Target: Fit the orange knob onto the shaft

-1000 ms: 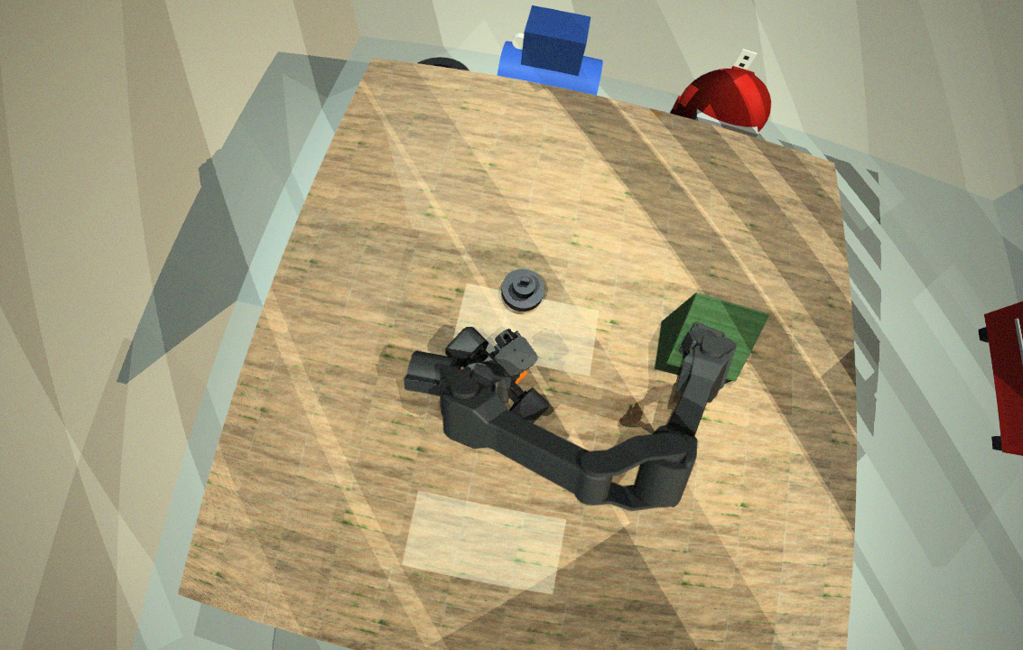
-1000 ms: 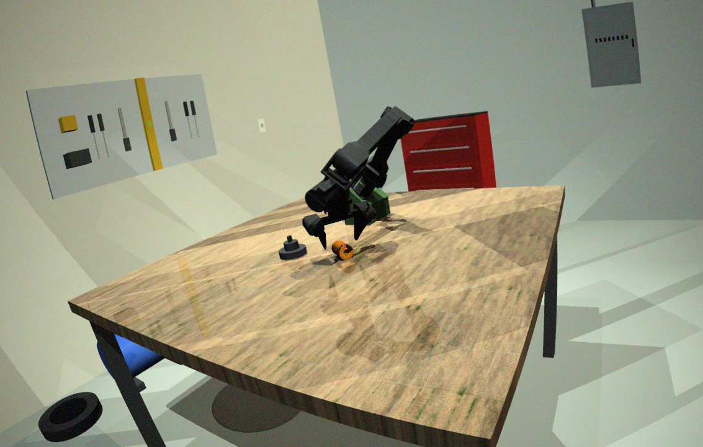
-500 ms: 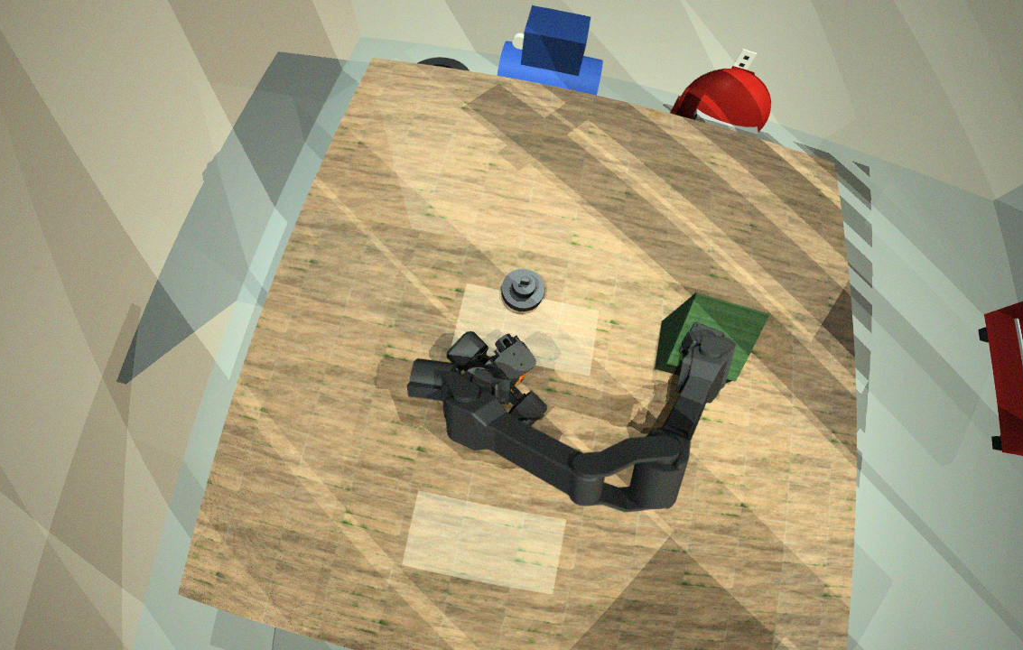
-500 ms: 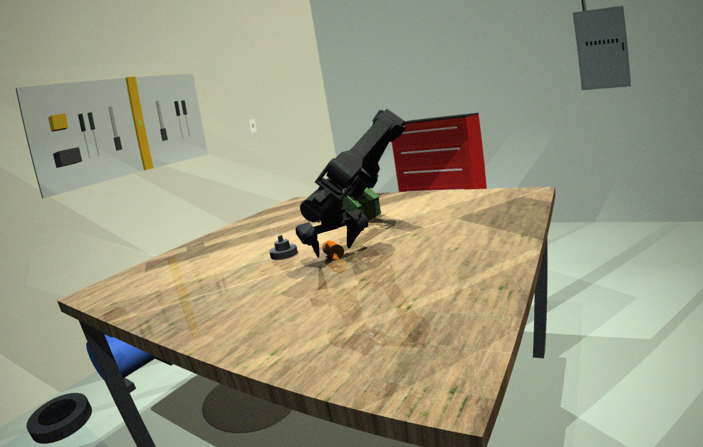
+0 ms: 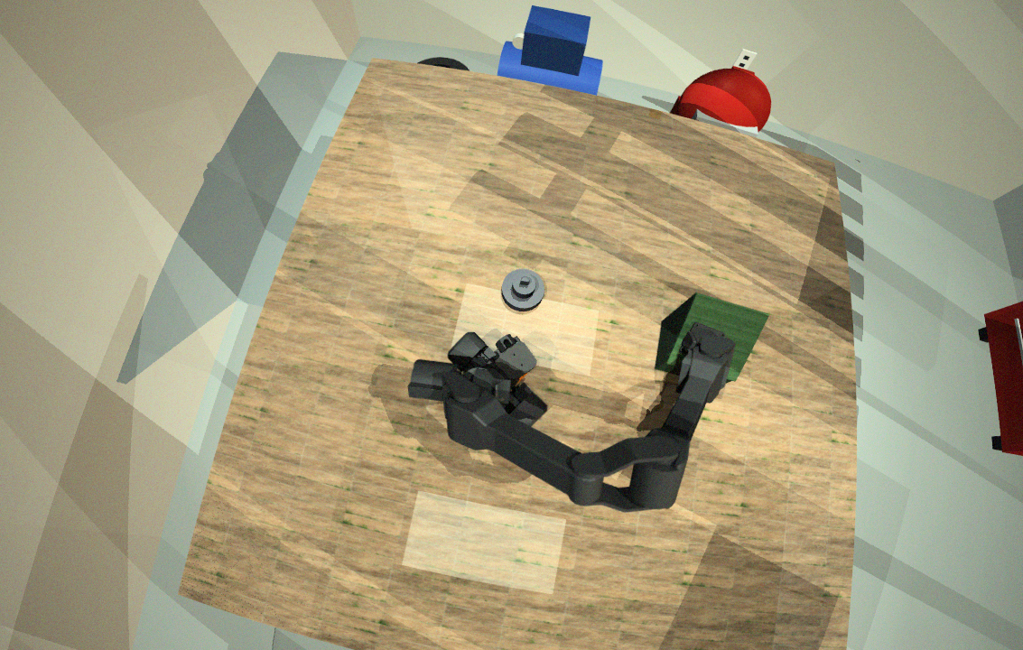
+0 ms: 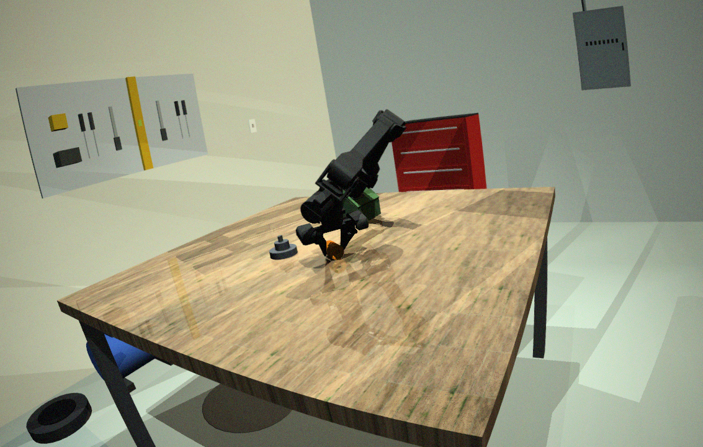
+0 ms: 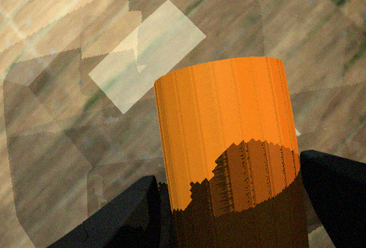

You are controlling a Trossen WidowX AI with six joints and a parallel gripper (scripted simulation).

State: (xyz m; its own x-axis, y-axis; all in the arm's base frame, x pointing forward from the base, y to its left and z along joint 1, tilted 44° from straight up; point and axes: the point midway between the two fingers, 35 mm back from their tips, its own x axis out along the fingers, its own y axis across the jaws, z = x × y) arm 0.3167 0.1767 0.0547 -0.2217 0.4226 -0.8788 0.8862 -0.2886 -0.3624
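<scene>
Right now my gripper tip is 18 cm to the left of the shaft, 3 cm short of it and 2 cm below it. The rest, counted from my gripper tip: orange knob (1 cm above).
</scene>
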